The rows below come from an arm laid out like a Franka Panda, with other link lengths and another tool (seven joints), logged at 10 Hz.
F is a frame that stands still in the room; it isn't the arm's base.
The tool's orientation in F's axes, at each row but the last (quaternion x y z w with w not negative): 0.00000, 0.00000, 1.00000, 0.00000; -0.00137, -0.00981, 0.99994, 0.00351; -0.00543, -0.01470, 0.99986, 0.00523; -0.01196, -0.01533, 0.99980, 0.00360; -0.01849, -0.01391, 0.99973, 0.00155; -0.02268, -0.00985, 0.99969, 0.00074; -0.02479, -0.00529, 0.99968, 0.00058; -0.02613, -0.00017, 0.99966, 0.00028; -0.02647, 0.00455, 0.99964, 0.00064; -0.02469, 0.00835, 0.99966, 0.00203; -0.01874, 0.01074, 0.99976, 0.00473; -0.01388, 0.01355, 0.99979, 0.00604
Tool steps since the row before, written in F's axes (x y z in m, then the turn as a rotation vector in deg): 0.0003, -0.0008, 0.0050, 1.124, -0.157, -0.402; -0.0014, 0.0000, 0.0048, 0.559, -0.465, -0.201; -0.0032, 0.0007, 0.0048, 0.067, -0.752, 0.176; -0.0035, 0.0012, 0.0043, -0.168, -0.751, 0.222; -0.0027, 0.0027, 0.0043, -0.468, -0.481, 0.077; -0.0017, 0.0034, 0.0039, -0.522, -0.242, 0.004; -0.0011, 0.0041, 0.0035, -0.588, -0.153, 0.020; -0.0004, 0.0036, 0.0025, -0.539, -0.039, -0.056; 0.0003, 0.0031, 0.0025, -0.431, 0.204, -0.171; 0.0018, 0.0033, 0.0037, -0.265, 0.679, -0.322; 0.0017, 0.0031, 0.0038, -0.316, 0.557, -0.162; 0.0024, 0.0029, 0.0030, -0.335, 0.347, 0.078
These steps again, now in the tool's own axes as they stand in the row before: -0.0003, 0.0008, 0.0050, -1.124, 0.157, -0.402; 0.0014, -0.0001, 0.0048, -0.562, 0.465, -0.193; 0.0032, -0.0008, 0.0048, -0.077, 0.746, 0.197; 0.0034, -0.0013, 0.0043, 0.157, 0.745, 0.249; 0.0025, -0.0028, 0.0043, 0.463, 0.480, 0.108; 0.0015, -0.0035, 0.0039, 0.521, 0.242, 0.032; 0.0009, -0.0041, 0.0035, 0.586, 0.153, 0.051; 0.0003, -0.0036, 0.0025, 0.541, 0.039, -0.028; -0.0004, -0.0031, 0.0025, 0.440, -0.205, -0.146; -0.0020, -0.0032, 0.0037, 0.283, -0.683, -0.297; -0.0018, -0.0030, 0.0038, 0.327, -0.557, -0.138; -0.0024, -0.0028, 0.0030, 0.337, -0.341, 0.097
